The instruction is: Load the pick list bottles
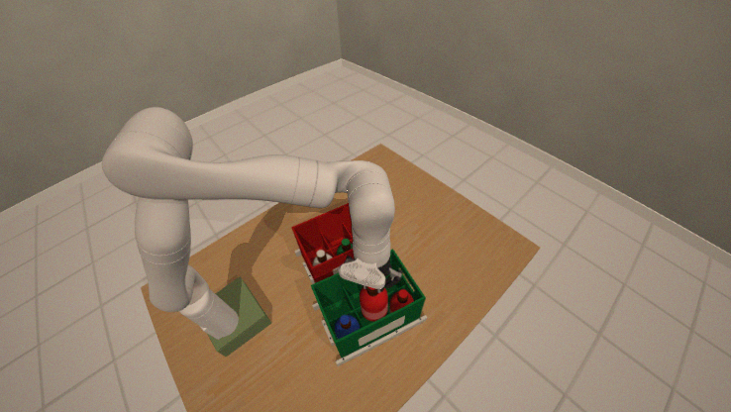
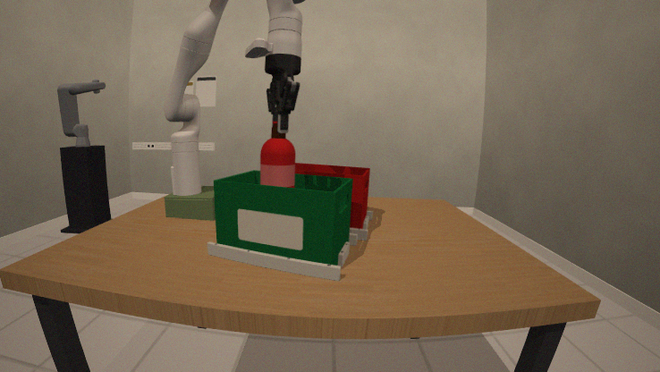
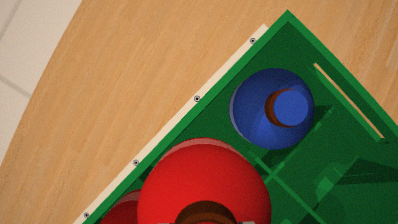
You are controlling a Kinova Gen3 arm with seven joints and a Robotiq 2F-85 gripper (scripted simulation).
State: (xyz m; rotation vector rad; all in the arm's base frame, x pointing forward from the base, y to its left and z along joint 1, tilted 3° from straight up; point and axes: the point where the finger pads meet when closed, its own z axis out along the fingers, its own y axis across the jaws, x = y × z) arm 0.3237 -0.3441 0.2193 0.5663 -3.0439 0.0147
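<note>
Right now the red-label bottle is 70 mm below my hand. Round my hand: green crate (220 mm below, 40 mm to the left, 20 mm ahead); red-labelled bottle (210 mm below, 80 mm ahead, 40 mm to the right); blue-label bottle (210 mm below, 80 mm behind, 40 mm to the left).
</note>
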